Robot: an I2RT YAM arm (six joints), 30 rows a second.
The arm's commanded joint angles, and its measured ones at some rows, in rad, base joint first. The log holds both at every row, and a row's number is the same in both.
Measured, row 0:
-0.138 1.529 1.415 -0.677 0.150 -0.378
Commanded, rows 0 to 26:
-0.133 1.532 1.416 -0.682 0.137 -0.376
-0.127 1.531 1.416 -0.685 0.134 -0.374
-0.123 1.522 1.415 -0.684 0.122 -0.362
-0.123 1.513 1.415 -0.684 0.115 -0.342
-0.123 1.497 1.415 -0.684 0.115 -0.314
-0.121 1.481 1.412 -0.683 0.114 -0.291
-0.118 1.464 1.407 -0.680 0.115 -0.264
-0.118 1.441 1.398 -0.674 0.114 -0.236
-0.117 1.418 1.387 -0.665 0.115 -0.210
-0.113 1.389 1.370 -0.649 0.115 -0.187
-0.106 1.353 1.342 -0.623 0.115 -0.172
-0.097 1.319 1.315 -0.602 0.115 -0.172
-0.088 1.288 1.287 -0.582 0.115 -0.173
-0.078 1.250 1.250 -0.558 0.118 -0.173
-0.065 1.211 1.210 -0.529 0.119 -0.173
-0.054 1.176 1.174 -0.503 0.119 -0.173
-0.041 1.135 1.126 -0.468 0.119 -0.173
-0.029 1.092 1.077 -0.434 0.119 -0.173
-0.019 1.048 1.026 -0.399 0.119 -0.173
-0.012 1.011 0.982 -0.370 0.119 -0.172
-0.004 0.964 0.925 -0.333 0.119 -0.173
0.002 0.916 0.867 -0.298 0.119 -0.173
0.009 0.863 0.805 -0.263 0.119 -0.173
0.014 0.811 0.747 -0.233 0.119 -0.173
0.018 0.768 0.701 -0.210 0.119 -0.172
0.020 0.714 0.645 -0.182 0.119 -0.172
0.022 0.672 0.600 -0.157 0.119 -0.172
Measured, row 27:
0.011 0.784 0.712 -0.203 0.125 -0.186
